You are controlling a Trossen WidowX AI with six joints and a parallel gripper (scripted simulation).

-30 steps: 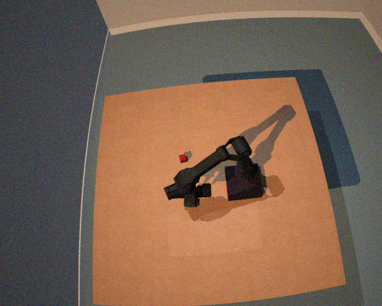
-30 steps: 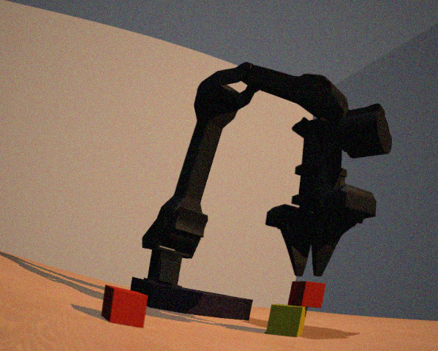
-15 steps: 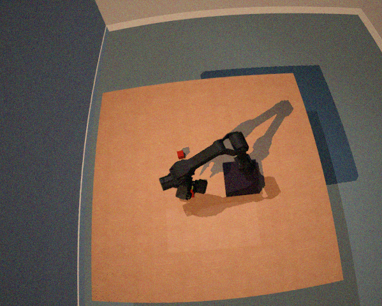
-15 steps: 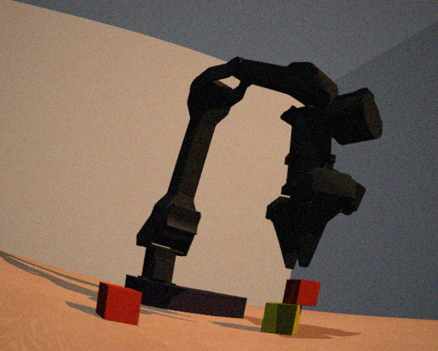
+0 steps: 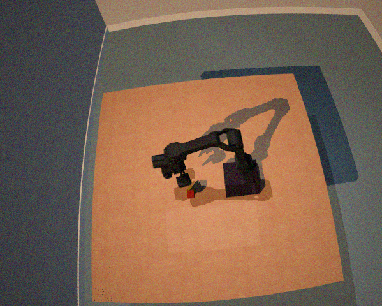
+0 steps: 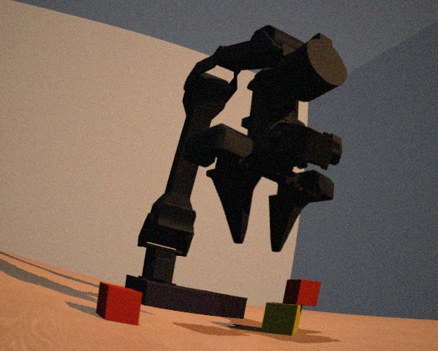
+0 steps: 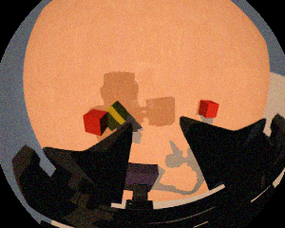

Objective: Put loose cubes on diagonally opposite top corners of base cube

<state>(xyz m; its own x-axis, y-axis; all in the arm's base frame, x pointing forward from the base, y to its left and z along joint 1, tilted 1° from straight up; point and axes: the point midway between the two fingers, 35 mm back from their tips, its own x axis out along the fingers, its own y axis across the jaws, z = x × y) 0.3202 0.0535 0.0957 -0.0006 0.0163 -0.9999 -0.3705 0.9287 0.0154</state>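
My gripper tip is 40 mm past the yellow-green base cube, 70 mm to the right of it and 80 mm above it.
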